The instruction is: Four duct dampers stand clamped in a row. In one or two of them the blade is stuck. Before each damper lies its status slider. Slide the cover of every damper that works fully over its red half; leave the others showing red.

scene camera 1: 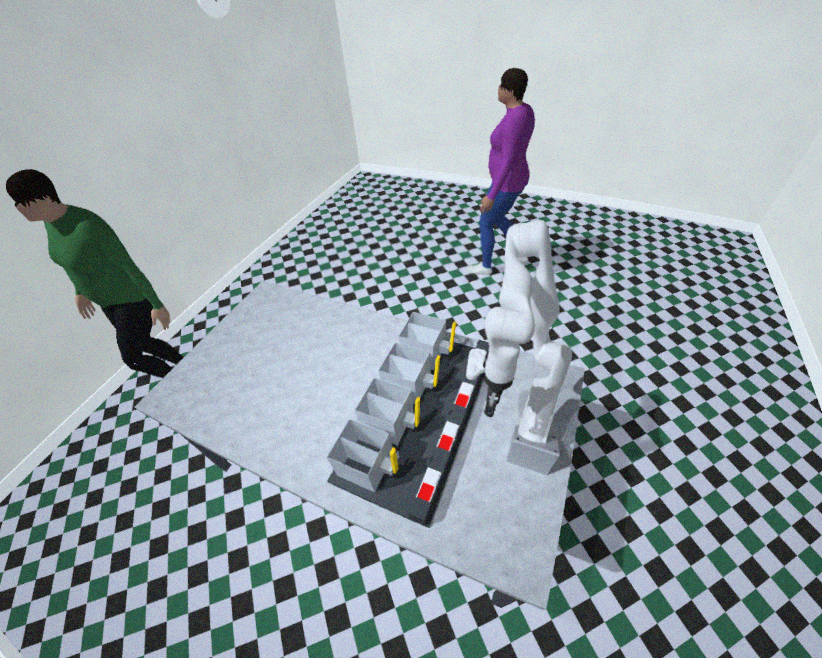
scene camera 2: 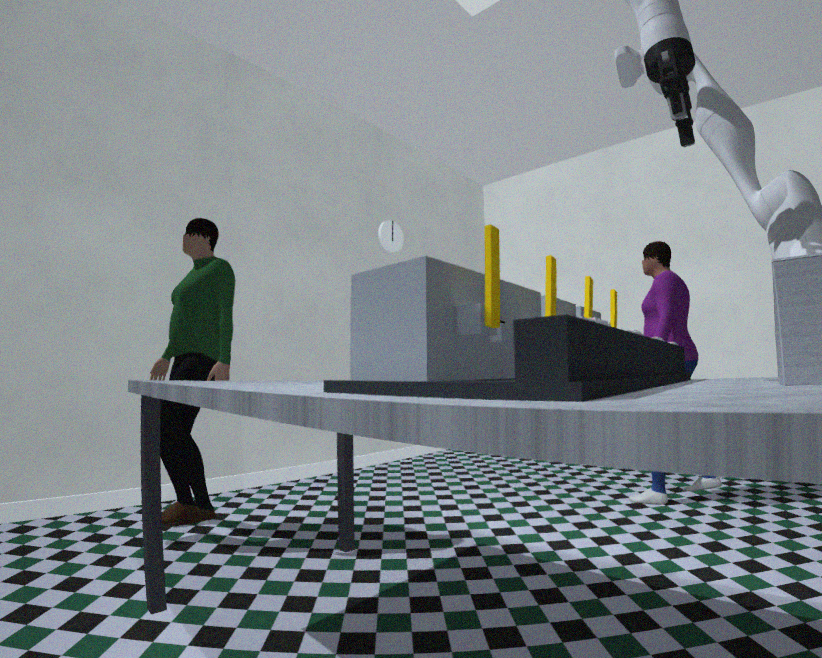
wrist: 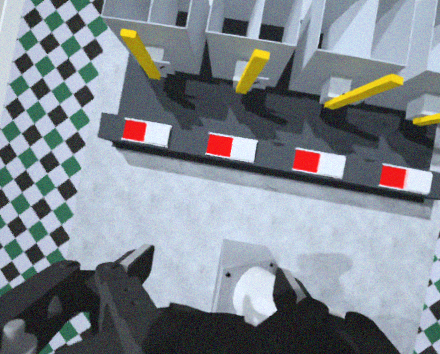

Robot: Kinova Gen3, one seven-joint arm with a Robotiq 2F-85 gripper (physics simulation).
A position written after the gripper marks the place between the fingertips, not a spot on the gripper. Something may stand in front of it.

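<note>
Scene camera 2 shows the gripper (scene camera 2: 684, 132) together with a yellow lever (scene camera 2: 492, 254). A yellow lever (wrist: 391, 81) is visible from the wrist, where the gripper (wrist: 213, 269) can be seen as well.
</note>
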